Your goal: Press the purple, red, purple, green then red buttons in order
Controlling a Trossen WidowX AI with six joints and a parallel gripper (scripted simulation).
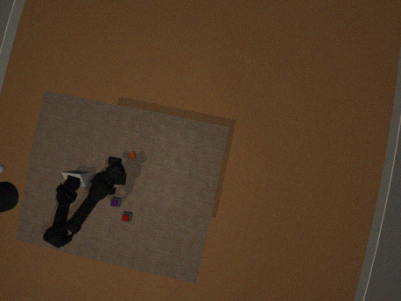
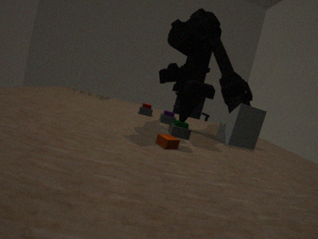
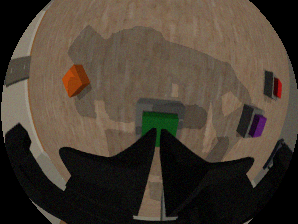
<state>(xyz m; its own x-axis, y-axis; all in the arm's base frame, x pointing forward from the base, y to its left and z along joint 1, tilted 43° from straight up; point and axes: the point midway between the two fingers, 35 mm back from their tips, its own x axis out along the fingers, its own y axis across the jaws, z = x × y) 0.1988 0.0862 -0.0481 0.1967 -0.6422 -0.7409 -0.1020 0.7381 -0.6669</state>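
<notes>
My gripper tip is 10 mm above the green button. Round my gripper tip: red button: 220 mm to the right, 110 mm ahead; then orange block: 120 mm to the left, 30 mm below, 30 mm ahead; then purple button: 160 mm to the right, 30 mm ahead.
</notes>
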